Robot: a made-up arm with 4 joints.
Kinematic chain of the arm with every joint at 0, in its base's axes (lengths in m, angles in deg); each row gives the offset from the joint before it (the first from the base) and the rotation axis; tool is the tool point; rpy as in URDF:
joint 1: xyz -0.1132 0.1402 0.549 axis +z
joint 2: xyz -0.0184 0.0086 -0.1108 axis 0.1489 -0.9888 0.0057
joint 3: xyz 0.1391 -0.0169 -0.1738 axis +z
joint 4: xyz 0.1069 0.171 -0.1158 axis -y
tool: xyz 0.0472 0.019 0.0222 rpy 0 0 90
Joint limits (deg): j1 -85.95..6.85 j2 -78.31..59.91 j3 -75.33..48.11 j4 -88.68..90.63
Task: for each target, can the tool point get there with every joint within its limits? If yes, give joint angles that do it. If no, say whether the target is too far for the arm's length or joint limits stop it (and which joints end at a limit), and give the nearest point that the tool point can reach.
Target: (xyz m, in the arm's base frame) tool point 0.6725 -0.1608 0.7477
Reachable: no: too far | nearest point 0.3144 -0.0236 0.5904 | short by 0.414 m
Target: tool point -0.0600 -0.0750 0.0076
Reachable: yes | joints -65.60 -22.89 -52.84 -46.47
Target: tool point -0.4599 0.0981 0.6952
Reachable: no: joint limits stop it (at a limit: joint 1, joint 2, joint 3, joint 4) | nearest point -0.3887 0.2454 0.3110 | short by 0.418 m
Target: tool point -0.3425 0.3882 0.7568
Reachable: no: joint limits stop it (at a limit: joint 2, joint 3, joint 4) | nearest point -0.3134 0.3567 0.3110 | short by 0.448 m
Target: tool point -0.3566 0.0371 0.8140
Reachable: no: joint limits stop it (at a limit: joint 1, joint 2, joint 3) | nearest point -0.1586 -0.2398 0.6098 | short by 0.397 m
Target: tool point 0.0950 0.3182 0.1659
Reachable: yes | joints -18.20 -1.24 32.71 -0.86
